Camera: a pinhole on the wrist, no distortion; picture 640 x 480 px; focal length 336.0 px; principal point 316.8 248.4 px. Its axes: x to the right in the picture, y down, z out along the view. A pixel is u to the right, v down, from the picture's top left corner.
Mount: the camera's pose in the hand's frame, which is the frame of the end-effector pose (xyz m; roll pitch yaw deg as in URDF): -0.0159 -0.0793 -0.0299 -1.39 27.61 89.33
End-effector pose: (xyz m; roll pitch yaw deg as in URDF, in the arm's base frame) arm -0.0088 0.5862 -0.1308 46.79 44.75 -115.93
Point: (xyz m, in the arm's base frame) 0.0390 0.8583 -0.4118
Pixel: behind the camera
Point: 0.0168 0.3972 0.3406
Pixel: 539.4 394.8
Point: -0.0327 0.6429 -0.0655
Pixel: 379.3 447.9
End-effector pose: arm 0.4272 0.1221 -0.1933 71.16 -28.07 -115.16
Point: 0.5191 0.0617 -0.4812
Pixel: behind the camera
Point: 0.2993 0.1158 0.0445
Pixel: 443.3 17.8
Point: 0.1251 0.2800 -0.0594
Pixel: 226.8 183.7
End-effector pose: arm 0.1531 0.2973 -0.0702 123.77 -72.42 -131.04
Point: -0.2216 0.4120 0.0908
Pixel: 312.2 70.4
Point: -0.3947 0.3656 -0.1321
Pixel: 192.1 210.3
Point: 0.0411 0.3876 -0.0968
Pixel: 411.6 255.7
